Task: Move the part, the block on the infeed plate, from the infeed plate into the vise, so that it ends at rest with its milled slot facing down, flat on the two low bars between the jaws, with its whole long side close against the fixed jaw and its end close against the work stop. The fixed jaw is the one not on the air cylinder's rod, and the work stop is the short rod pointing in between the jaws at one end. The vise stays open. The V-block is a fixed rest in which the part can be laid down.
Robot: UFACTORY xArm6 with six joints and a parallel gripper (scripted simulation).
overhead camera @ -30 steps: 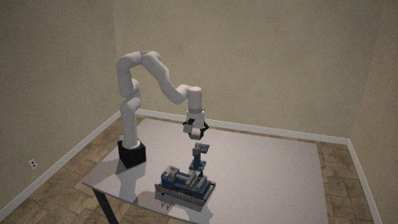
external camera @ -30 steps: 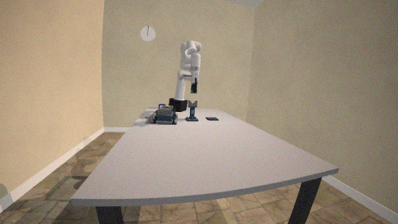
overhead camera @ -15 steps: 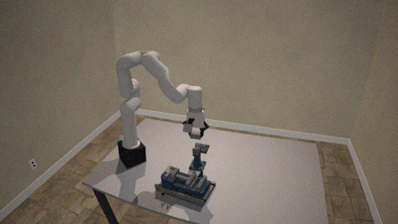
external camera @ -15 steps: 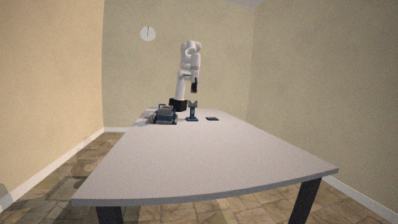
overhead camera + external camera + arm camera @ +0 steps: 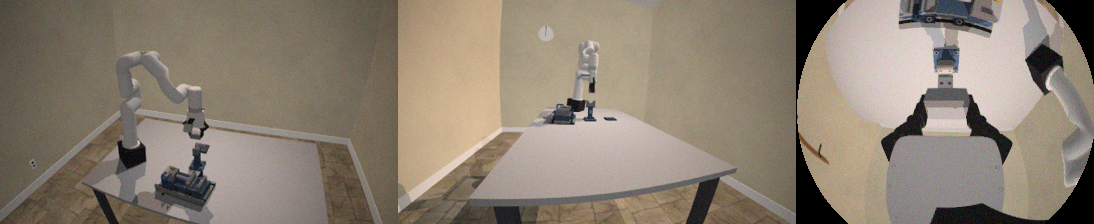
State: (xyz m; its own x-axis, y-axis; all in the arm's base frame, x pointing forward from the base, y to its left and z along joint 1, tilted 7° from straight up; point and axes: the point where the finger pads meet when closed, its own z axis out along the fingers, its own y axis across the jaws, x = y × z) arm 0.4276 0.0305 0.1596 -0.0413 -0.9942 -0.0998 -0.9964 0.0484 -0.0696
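Now: hand 1 cm past the vise, 21 cm to the left of it and 21 cm above it. From my hand the other things lie so: part 2 cm below; dark infeed plate 1 cm behind, 19 cm to the left, 24 cm below.
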